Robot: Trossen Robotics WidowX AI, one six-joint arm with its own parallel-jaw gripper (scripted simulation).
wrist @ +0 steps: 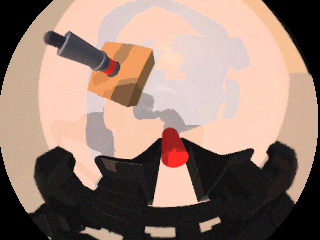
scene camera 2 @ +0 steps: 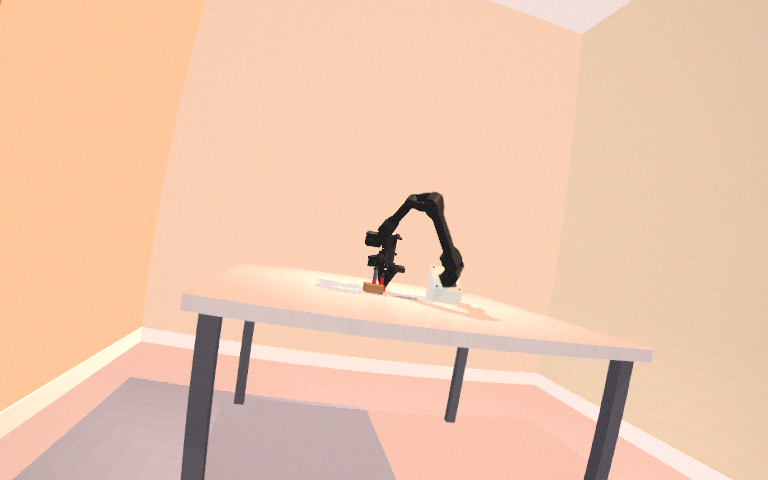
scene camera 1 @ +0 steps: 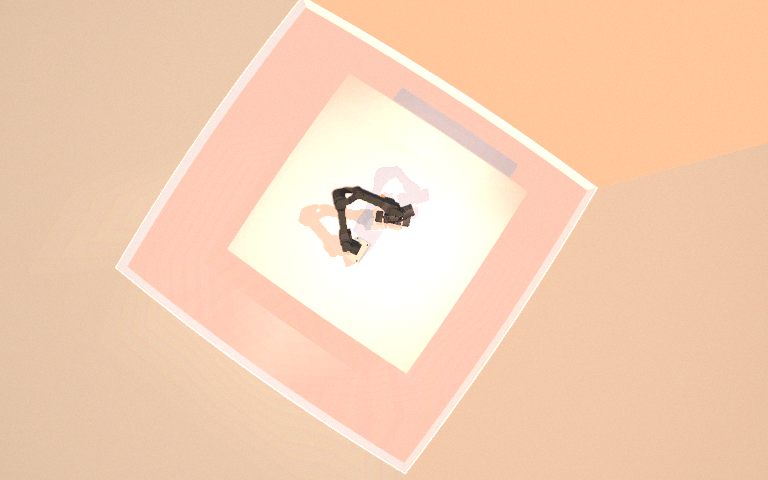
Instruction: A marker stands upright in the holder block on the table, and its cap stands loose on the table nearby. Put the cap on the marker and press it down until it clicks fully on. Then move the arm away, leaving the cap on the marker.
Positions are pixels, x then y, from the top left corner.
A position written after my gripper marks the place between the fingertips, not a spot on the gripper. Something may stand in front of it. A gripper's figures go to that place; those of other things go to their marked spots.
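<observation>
I see my gripper (wrist: pixel 171 140) at 10 cm from the lens, and with it a red cap (wrist: pixel 174 153). The cap is 7 cm from the lens.
</observation>
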